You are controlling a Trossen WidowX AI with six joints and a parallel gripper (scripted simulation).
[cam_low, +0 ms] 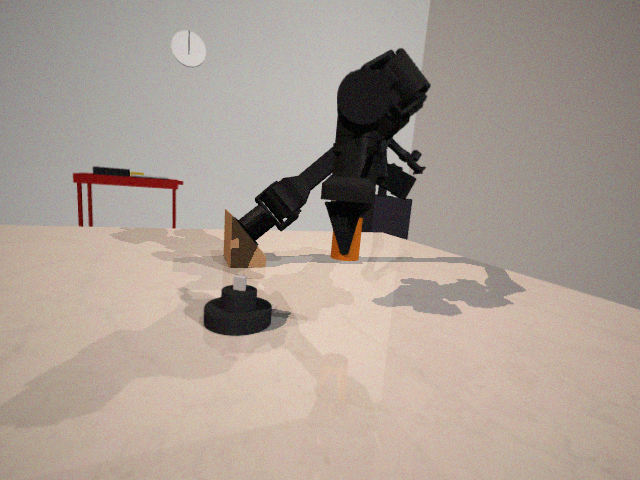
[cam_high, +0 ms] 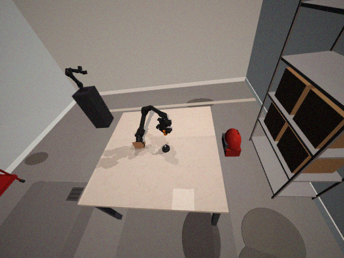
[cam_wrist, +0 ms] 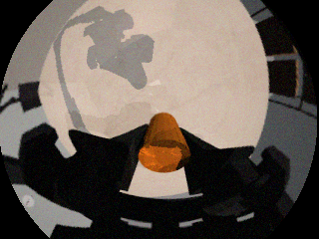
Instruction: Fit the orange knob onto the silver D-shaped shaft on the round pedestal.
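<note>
Right now the round pedestal is 15 cm to the right of my gripper tip, 6 cm below it and 1 cm ahead of it. The rest, counted from my gripper tip: orange knob (3 cm above).
</note>
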